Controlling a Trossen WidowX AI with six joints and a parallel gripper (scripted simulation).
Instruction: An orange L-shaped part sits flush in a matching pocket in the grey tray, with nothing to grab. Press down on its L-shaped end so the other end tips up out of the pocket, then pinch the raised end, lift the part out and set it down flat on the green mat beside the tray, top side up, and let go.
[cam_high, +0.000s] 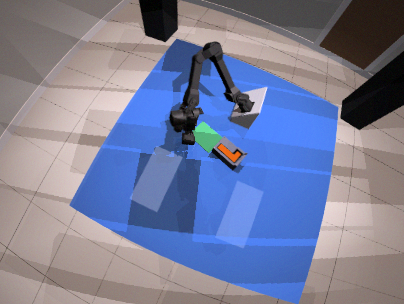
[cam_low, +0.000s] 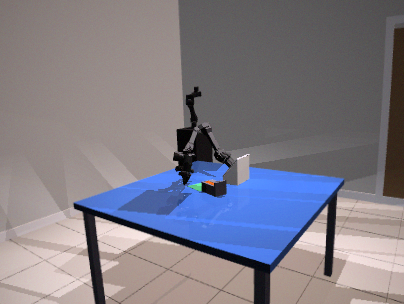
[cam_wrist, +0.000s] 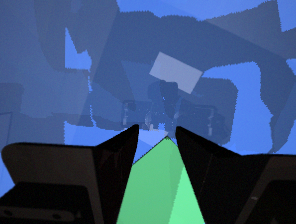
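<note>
Now: the orange L-shaped part 26 cm to the left of my gripper tip, 3 cm above it and 1 cm behind it. From my gripper tip the other things lie so: green mat (9 cm to the left, 5 cm behind, 3 cm below).
</note>
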